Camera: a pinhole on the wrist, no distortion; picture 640 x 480 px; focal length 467.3 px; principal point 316.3 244.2 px. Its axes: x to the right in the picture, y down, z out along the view. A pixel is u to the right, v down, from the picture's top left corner.
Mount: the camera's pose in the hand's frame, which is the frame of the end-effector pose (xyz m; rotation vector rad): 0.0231 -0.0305 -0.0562 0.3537 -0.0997 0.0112
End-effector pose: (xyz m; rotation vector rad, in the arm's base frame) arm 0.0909 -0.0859 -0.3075 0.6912 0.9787 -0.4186
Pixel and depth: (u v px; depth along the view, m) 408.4 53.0 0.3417
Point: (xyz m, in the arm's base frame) 0.0858 -0.4422 -0.3736
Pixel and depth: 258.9 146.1 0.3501
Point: 0.0776 -0.4108 -0.2487
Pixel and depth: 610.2 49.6 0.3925
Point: 0.1838 -0.5148 -0.5167
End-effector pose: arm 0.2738 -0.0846 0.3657 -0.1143 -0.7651 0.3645
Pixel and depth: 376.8 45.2 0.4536
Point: 0.1935 -0.4219 0.7001
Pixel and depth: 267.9 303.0 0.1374
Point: 0.2348 -0.1462 0.4320
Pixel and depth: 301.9 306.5 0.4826
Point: -0.0022 -0.2393 0.6697
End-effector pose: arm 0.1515 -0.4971 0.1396 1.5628 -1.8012 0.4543
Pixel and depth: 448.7 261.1 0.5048
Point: 0.2105 -0.9103 -0.1149
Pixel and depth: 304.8 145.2 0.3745
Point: 0.3048 -0.7089 -0.0997
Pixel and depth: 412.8 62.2 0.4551
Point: 0.4036 -0.8386 -0.0888
